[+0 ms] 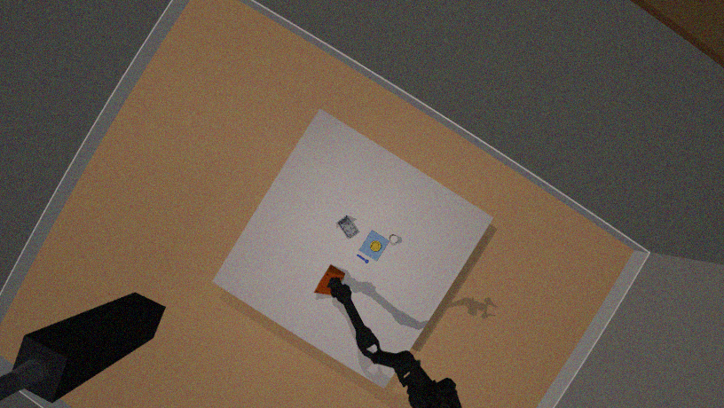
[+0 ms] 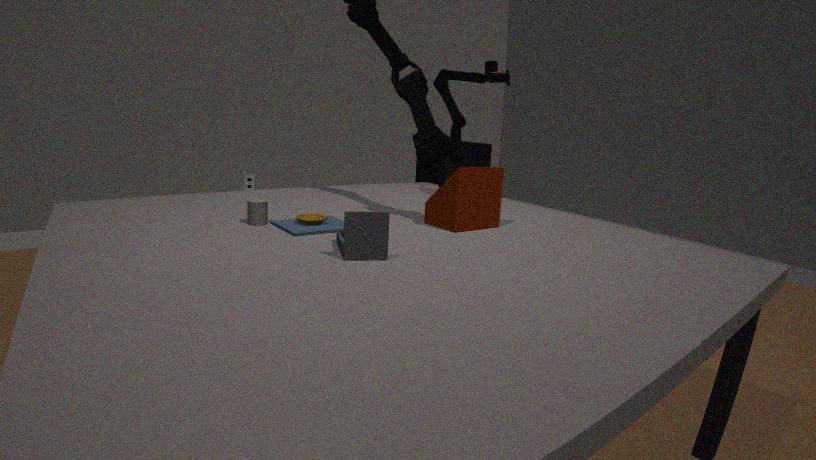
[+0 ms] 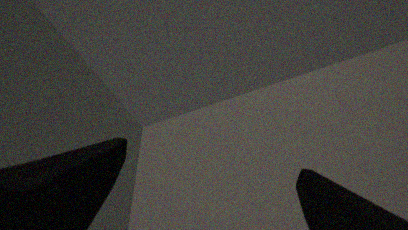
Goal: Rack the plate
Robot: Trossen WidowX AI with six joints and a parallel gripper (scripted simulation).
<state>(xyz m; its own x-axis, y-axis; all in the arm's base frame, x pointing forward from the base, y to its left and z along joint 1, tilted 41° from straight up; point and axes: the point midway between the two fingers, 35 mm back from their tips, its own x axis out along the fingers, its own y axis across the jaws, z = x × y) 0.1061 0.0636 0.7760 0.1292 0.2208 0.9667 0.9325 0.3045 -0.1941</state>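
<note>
Right now the plate is 740 mm below my gripper tip, 320 mm to the left of it and 260 mm ahead of it. From my gripper tip the other things lie so: blue spoon 750 mm below, 350 mm to the left, 150 mm ahead; then white cup 730 mm below, 350 mm ahead, 240 mm to the left; then grey dish rack 730 mm below, 530 mm to the left, 300 mm ahead.
</note>
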